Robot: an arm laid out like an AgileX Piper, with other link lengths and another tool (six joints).
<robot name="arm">
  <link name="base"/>
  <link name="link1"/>
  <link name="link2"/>
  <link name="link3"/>
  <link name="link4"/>
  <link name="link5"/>
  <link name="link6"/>
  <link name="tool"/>
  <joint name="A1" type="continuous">
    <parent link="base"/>
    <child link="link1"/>
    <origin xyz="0 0 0.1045"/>
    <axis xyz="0 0 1"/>
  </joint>
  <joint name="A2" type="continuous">
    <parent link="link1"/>
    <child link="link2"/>
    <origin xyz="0 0 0" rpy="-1.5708 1.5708 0"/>
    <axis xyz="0 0 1"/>
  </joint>
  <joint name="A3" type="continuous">
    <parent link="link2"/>
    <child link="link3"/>
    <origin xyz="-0.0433 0.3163 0" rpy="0 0 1.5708"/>
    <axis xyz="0 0 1"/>
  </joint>
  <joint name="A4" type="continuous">
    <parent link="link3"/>
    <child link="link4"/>
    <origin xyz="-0.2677 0.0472 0" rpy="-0.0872 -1.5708 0"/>
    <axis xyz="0 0 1"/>
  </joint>
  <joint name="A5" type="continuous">
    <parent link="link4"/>
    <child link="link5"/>
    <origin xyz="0 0 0" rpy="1.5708 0 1.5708"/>
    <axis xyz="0 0 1"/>
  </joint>
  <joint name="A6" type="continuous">
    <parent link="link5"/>
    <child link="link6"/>
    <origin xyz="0 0.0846 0" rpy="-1.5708 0 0"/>
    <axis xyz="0 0 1"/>
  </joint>
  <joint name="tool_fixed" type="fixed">
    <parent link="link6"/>
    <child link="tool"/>
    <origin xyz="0.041 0.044 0.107" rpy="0.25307 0 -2.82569"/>
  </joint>
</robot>
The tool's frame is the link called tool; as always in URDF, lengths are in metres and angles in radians. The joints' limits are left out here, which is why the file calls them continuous.
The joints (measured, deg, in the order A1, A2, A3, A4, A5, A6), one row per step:
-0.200 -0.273 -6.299 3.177 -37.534 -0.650
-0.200 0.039 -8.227 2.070 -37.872 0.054
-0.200 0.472 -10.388 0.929 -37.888 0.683
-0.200 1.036 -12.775 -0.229 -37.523 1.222
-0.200 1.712 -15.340 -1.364 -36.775 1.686
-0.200 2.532 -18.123 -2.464 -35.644 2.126
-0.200 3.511 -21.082 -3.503 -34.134 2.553
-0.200 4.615 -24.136 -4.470 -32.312 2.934
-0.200 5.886 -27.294 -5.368 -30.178 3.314
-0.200 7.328 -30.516 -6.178 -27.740 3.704
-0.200 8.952 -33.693 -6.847 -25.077 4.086
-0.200 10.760 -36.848 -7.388 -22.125 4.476
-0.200 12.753 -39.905 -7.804 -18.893 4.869
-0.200 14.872 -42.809 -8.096 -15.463 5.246
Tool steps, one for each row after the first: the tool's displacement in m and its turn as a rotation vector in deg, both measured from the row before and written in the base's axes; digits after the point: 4 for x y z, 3 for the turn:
-0.0077 0.0024 0.0128 -0.633 -1.971 0.287
-0.0075 0.0025 0.0134 -0.725 -1.752 0.218
-0.0070 0.0027 0.0139 -0.799 -1.457 0.120
-0.0064 0.0026 0.0141 -0.815 -1.134 0.025
-0.0057 0.0024 0.0146 -0.779 -0.821 -0.041
-0.0047 0.0021 0.0148 -0.703 -0.457 -0.100
-0.0036 0.0018 0.0147 -0.627 -0.116 -0.184
-0.0023 0.0014 0.0146 -0.522 0.258 -0.234
-0.0005 0.0009 0.0143 -0.388 0.666 -0.266
0.0018 0.0003 0.0135 -0.217 1.113 -0.275
0.0043 -0.0002 0.0126 -0.046 1.602 -0.275
0.0073 -0.0008 0.0112 0.119 2.157 -0.273
0.0099 -0.0012 0.0095 0.263 2.627 -0.270

